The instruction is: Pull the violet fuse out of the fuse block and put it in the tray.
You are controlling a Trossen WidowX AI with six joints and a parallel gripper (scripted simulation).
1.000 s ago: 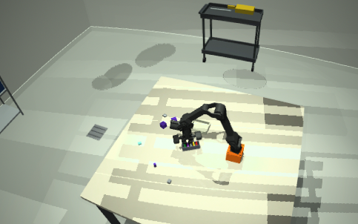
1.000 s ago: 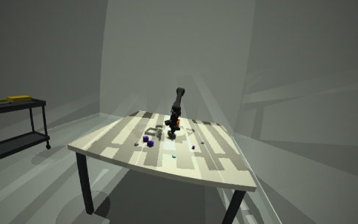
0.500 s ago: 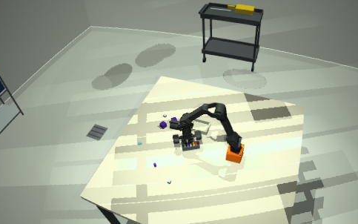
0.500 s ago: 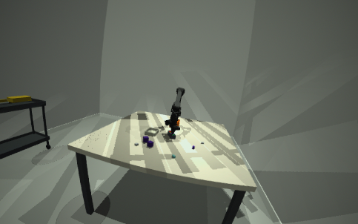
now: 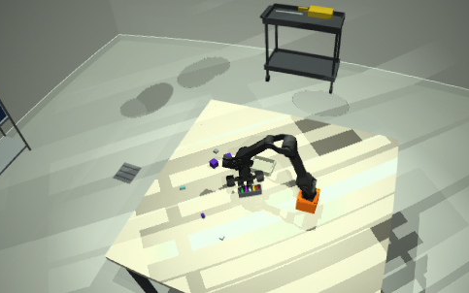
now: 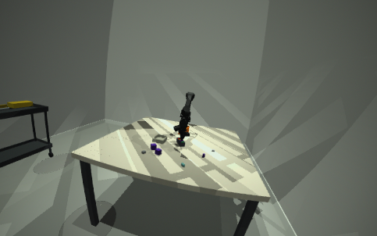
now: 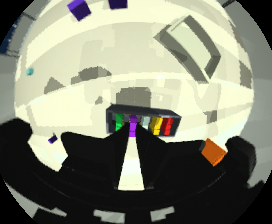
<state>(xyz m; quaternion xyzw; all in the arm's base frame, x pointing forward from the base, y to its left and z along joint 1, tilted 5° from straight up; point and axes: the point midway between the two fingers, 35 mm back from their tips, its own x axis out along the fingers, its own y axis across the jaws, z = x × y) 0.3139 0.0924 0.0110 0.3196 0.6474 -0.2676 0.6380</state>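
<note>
The shallow white tray lies 20 mm ahead of my gripper tip, 200 mm to the right of it and 40 mm below it. Round my gripper tip: teal fuse: 320 mm ahead, 140 mm to the left, 40 mm below; then dark purple fuse: 110 mm ahead, 240 mm to the left, 30 mm below.
</note>
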